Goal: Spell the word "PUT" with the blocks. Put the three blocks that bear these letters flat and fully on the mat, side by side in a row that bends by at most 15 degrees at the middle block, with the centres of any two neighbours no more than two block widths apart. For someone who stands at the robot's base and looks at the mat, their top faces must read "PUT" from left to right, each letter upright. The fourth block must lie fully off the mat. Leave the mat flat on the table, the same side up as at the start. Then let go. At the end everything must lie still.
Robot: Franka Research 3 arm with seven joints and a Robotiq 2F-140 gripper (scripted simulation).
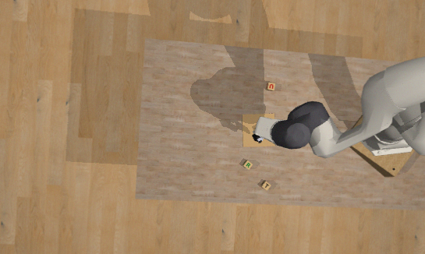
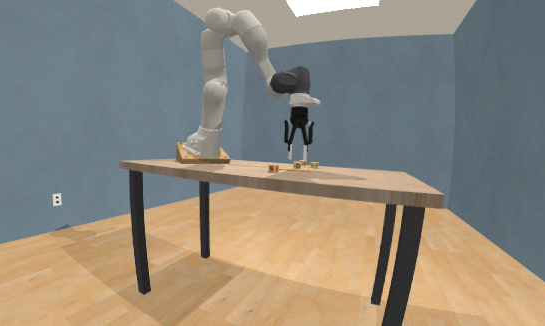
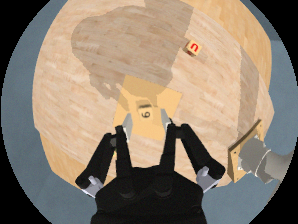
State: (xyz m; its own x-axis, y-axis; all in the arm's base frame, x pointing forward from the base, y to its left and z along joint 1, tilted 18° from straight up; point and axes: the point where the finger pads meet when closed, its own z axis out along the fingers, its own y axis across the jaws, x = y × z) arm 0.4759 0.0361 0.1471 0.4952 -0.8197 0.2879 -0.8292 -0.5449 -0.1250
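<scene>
Right now the block marked 6 is 6 cm below my hand. The rest, counted from my hand: green P block 4 cm ahead, 15 cm to the left, 6 cm below; red U block 3 cm behind, 18 cm to the right, 6 cm below; tan mat 7 cm below.
</scene>
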